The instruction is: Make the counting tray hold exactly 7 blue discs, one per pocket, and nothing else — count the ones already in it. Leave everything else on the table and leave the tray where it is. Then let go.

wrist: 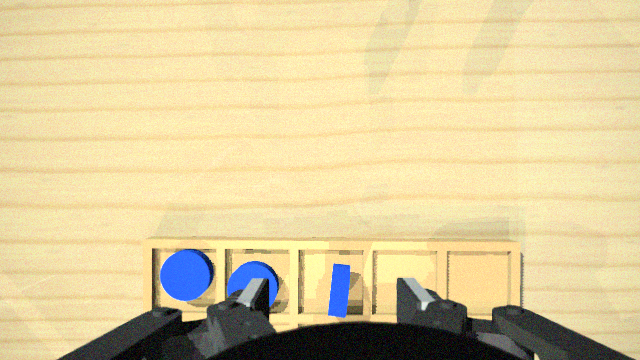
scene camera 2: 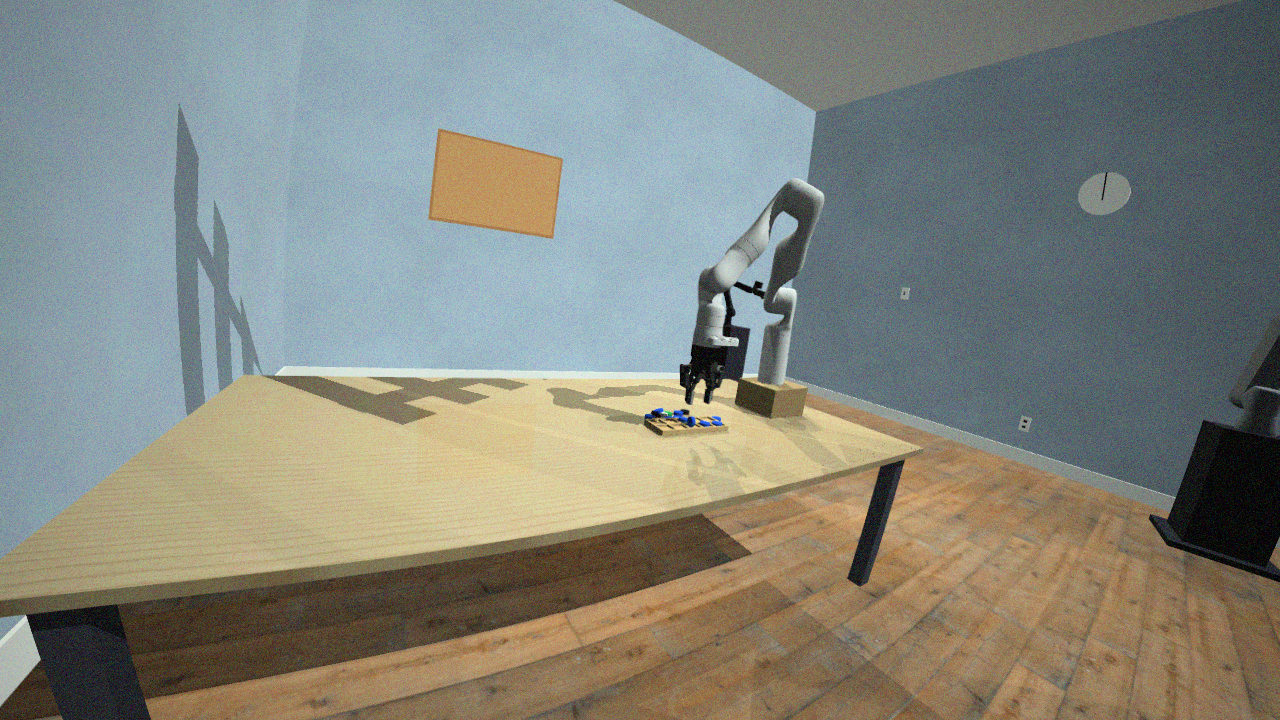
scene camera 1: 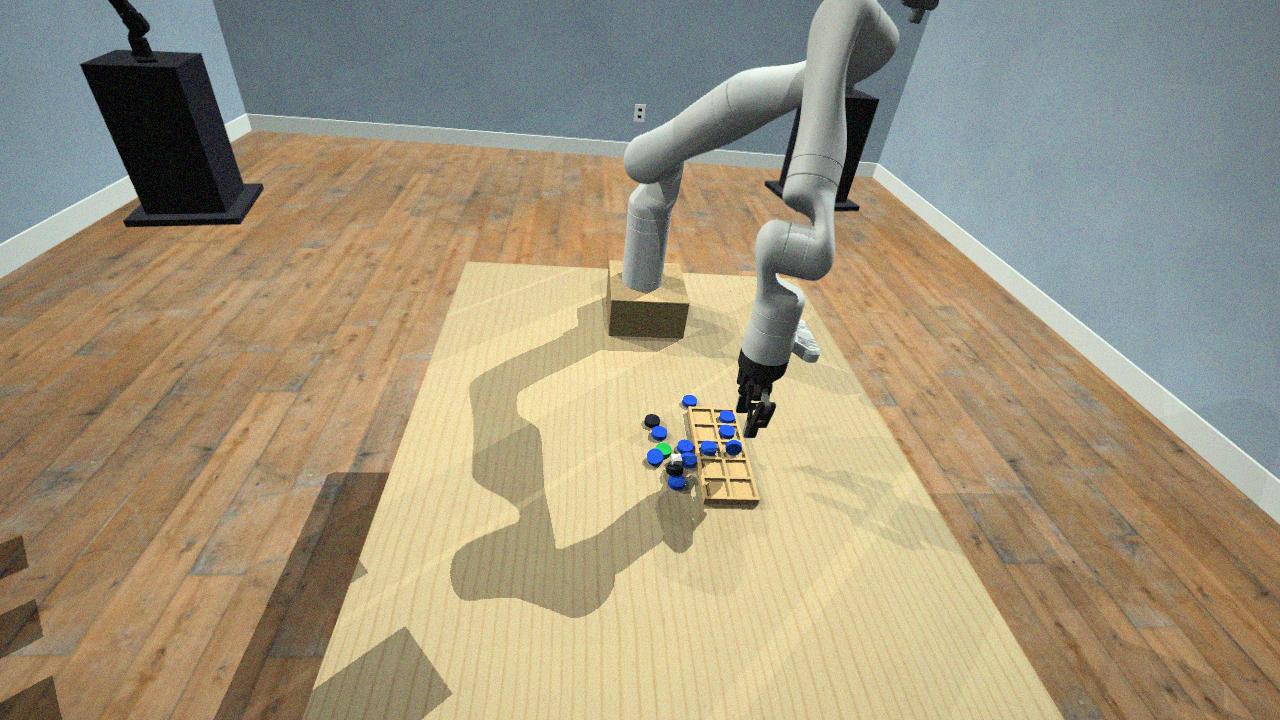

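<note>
The counting tray [scene camera 1: 732, 502] [scene camera 2: 687, 432] [wrist: 330, 244] has two rows of five pockets. In its outer row, blue discs lie in the first pocket [scene camera 1: 726, 417] [wrist: 186, 275] and the second pocket [scene camera 1: 726, 431] [wrist: 252, 277]. A third blue disc [scene camera 1: 733, 447] [wrist: 339, 290] stands on edge in the third pocket. Another blue disc [scene camera 1: 708, 447] is in the inner row's third pocket. My gripper [scene camera 1: 748, 420] [scene camera 2: 699, 400] [wrist: 332, 300] is open and empty above the tray, its fingers apart on both sides of the edge-on disc in the wrist view. The wrist view's lower edge hides the inner row.
Several loose blue discs [scene camera 1: 689, 401] [scene camera 1: 658, 432] [scene camera 1: 655, 456] [scene camera 1: 676, 481] lie on the table beside the inner row. Among them are a green disc [scene camera 1: 663, 449], black discs [scene camera 1: 651, 420] [scene camera 1: 674, 468] and a white piece [scene camera 1: 676, 458]. The arm's wooden base block [scene camera 1: 647, 317] [scene camera 2: 770, 399] stands behind.
</note>
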